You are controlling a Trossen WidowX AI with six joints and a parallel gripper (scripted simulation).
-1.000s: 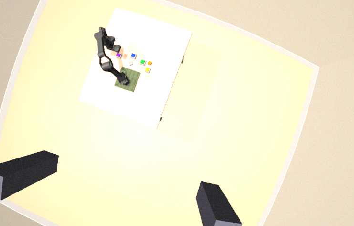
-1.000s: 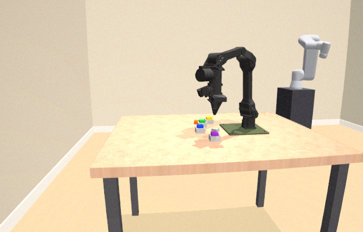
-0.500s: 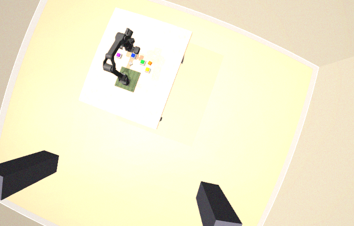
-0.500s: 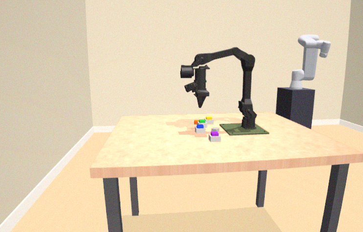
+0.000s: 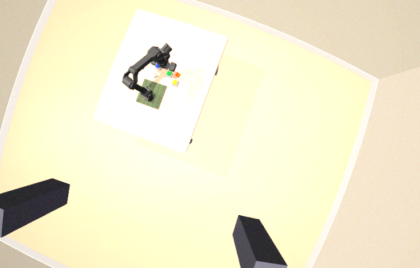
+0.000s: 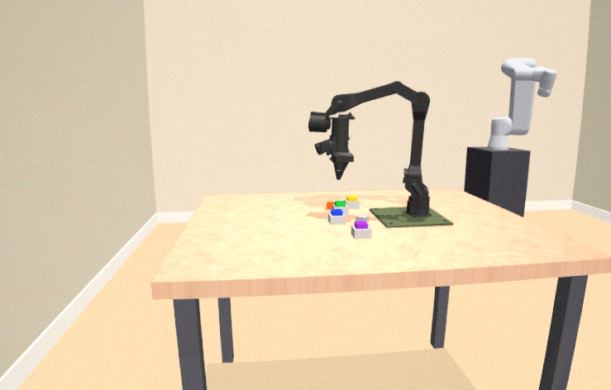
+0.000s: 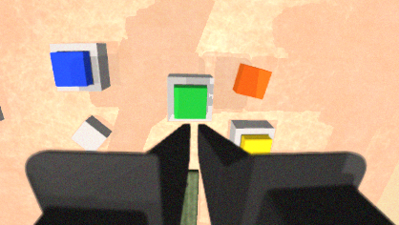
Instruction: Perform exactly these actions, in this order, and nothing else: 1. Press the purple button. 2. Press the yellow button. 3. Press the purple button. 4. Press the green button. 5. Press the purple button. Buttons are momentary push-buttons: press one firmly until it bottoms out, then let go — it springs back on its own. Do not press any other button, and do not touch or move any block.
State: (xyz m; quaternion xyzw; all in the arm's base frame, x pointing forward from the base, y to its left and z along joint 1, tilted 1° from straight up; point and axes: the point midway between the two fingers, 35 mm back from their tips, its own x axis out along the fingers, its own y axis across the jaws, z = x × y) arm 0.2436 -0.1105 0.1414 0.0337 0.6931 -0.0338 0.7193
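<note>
My gripper tip is now 1 cm past the green button and 8 cm above it. Also, from my gripper tip: blue button 4 cm ahead, 11 cm to the left, 8 cm below; then orange block 1 cm ahead, 7 cm to the right, 11 cm below; then yellow button 7 cm behind, 7 cm to the right, 8 cm below.
</note>
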